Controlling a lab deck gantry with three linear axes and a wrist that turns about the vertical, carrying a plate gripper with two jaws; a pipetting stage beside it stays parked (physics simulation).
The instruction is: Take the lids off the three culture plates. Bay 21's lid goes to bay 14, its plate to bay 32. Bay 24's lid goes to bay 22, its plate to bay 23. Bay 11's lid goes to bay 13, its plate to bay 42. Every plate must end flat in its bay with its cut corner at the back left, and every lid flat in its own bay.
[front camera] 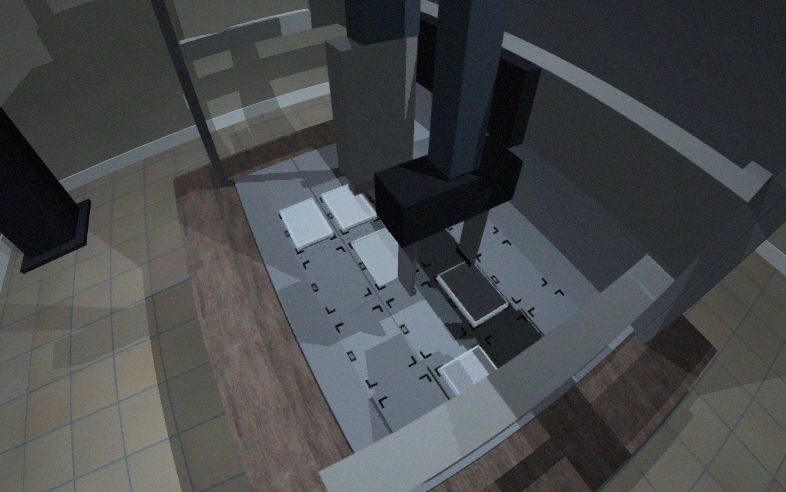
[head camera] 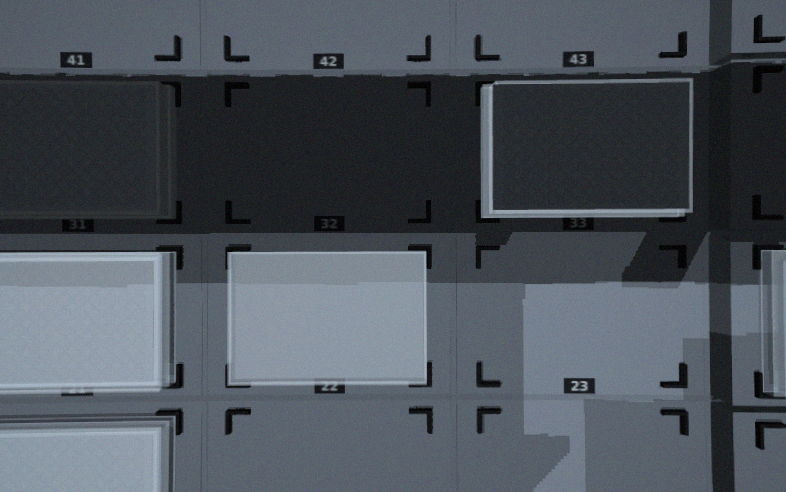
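Pixels of known places: gripper, fingertip midpoint: [front camera: 437, 271]; robot's base, link origin: [front camera: 280, 215].
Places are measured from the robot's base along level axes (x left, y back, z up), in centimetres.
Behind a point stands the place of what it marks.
Observation:
My gripper [front camera: 442, 276] {x 15.0, y -40.0, z 15.9 cm} is open, its two jaws apart above the middle of the deck with no plate between them; it does not show in the head view. Pale pieces lie in bay 11 [front camera: 306, 224] {x 4.3, y -7.4, z 1.4 cm} [head camera: 78, 461] {x 6.5, y -7.8, z 1.4 cm} and bay 21 [front camera: 348, 207] {x 14.7, y -7.4, z 1.4 cm} [head camera: 75, 324] {x 14.8, y -7.5, z 1.4 cm}. A thin-looking pale lid [front camera: 377, 257] {x 13.8, y -22.9, z 0.8 cm} [head camera: 327, 317] {x 15.0, y -22.8, z 0.8 cm} lies flat in bay 22. A piece at bay 24 [front camera: 466, 368] {x 14.6, y -51.9, z 2.9 cm} [head camera: 774, 322] {x 15.0, y -49.3, z 2.2 cm} is cut by the head view's right edge. I cannot tell whether the pieces in bays 11, 21 and 24 are lidded. Cut corners are too faint to tell.
A shadowed piece with a light rim [front camera: 472, 292] {x 25.1, y -39.8, z 1.4 cm} [head camera: 591, 145] {x 25.8, y -39.3, z 1.4 cm} lies in bay 33. Another dark, shadowed piece [head camera: 78, 147] {x 25.7, y -7.7, z 1.4 cm} lies in bay 31. The parked pipetting stage [front camera: 374, 110] stands behind the gripper. A pale frame beam [front camera: 493, 400] {x 1.2, y -62.0, z 40.0 cm} crosses the deck's front.

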